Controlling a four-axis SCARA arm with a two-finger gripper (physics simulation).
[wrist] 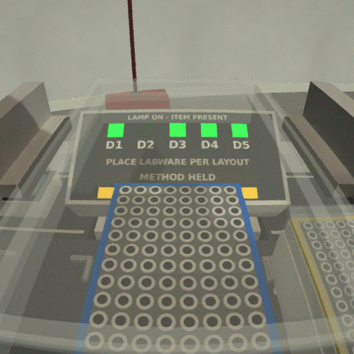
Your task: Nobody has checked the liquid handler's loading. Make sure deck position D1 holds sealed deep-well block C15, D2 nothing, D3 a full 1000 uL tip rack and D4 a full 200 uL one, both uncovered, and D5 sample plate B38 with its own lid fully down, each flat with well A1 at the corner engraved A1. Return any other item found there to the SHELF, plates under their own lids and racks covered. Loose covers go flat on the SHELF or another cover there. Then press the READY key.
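My gripper [176,100] is shut on a clear cover [40,327], with one finger at each side of the view. The see-through cover is held above a blue-edged tip rack [187,265], apart from it. The rack is uncovered below and its rows look full, but its nearest end is cut off by the view. A yellow-edged rack [325,250] shows partly at the right, seen through the cover. On the display panel [177,162], the lamps for D1, D3, D4 and D5 are green and the D2 lamp is dark. Block C15, plate B38, the SHELF and the READY key cannot be made out.
The panel stands behind the blue-edged rack and reads "PLACE LABWARE PER LAYOUT" and "METHOD HELD", with amber patches [105,193] low on it. A red block [137,99] with a thin dark red pole [132,45] stands behind the panel, before a pale wall [240,40].
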